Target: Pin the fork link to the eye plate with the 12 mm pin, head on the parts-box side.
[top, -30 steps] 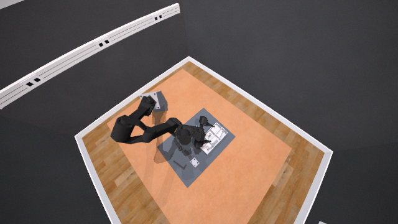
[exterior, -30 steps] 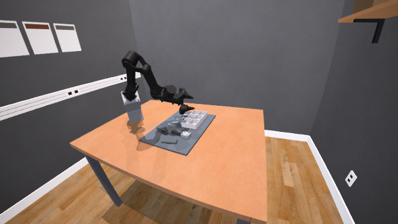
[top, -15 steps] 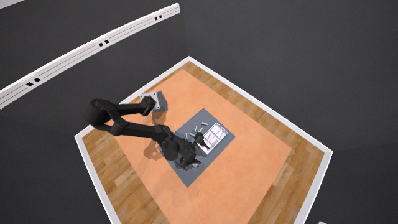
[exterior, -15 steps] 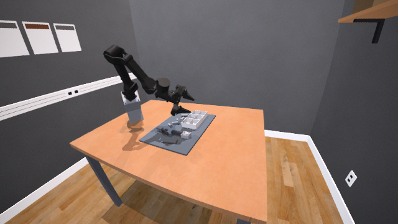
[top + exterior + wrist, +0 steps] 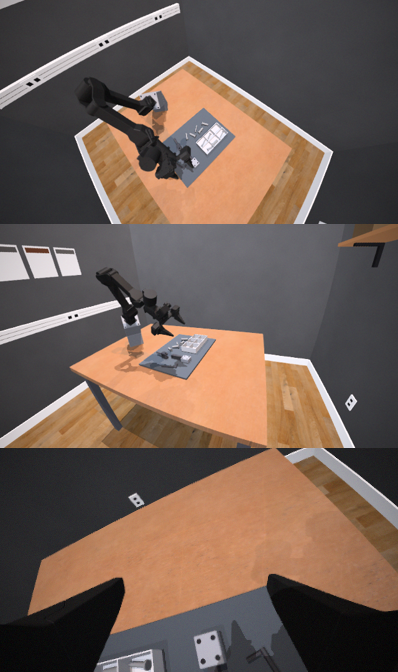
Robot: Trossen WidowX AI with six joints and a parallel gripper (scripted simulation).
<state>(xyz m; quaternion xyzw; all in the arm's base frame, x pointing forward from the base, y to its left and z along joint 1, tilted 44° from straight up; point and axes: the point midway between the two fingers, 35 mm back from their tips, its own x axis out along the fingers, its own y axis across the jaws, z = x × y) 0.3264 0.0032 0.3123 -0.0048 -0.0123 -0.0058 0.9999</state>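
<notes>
Now: hand 15 cm past the dark fork link, 6 cm to the right of it and 23 cm above it. From my hand the other things lie so: light grey eye plate: 1 cm ahead, 6 cm to the left, 22 cm below; then dark flat bar: 6 cm behind, 7 cm to the left, 23 cm below; then thin dark bar: 4 cm behind, 1 cm to the right, 24 cm below.
</notes>
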